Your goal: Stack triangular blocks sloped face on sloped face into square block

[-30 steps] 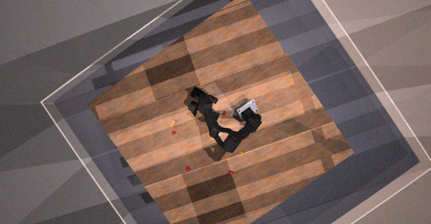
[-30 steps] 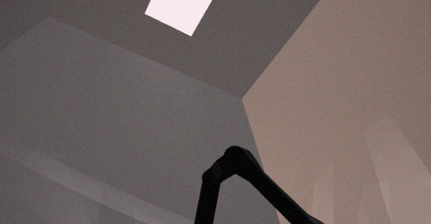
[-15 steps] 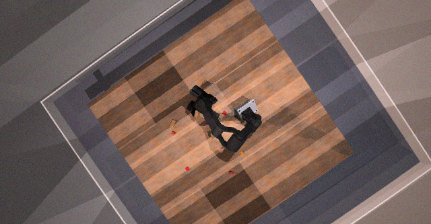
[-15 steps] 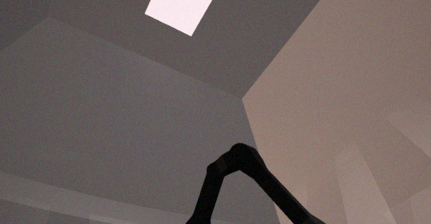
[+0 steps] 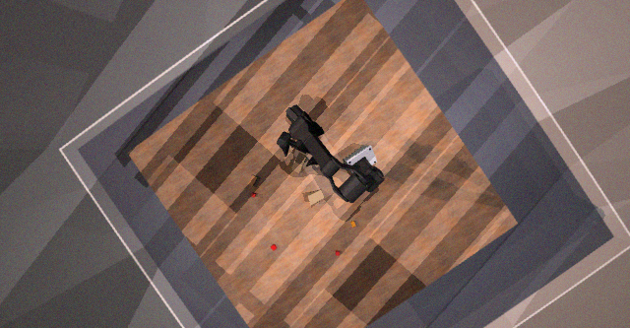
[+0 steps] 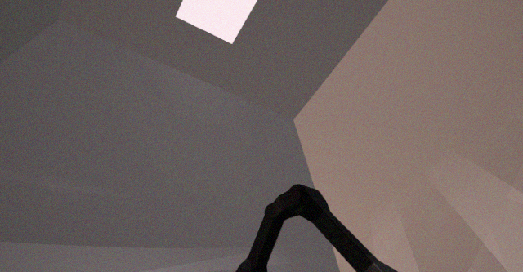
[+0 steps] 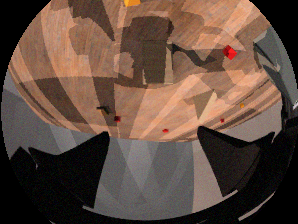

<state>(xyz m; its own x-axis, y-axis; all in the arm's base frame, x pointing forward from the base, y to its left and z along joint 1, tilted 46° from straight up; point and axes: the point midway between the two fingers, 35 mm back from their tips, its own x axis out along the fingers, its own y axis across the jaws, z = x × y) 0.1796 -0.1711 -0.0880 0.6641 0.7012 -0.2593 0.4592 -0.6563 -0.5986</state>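
My gripper tip is 10 mm short of the tan triangular block, 10 mm to the right of it and 90 mm above it.
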